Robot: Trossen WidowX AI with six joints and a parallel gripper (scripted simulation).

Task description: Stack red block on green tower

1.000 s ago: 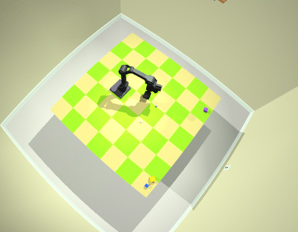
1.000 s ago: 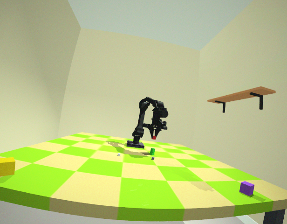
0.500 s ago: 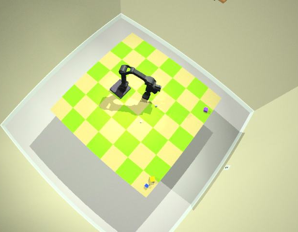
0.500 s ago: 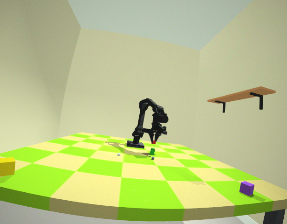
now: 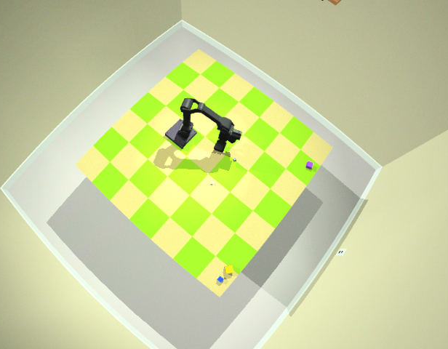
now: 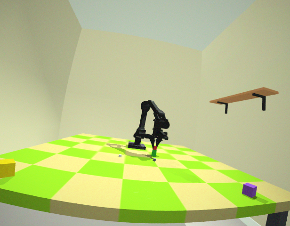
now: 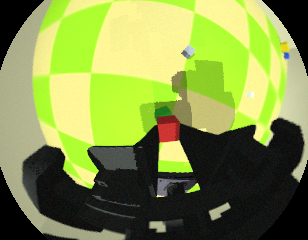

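My gripper tip is now right at the red block. Round my gripper tip: blue block 64 cm to the right, 58 cm ahead, 4 cm below; then yellow block 57 cm ahead, 56 cm to the right, 3 cm below; then purple block 53 cm ahead, 32 cm to the left, 4 cm below.
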